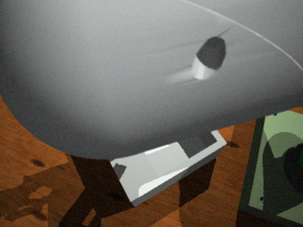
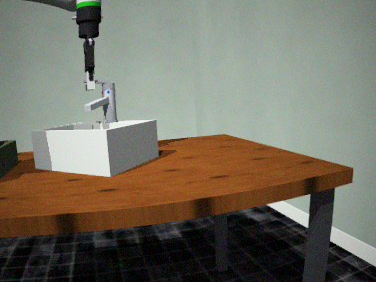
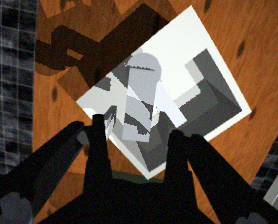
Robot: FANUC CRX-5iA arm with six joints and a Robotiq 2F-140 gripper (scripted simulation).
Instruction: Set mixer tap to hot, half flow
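My hand is 20 mm short of the grey lever. From my hand the other things lie so: mixer tap (40 mm ahead, 10 mm to the right, 50 mm below); white basin (10 mm behind, 80 mm to the right, 240 mm below).
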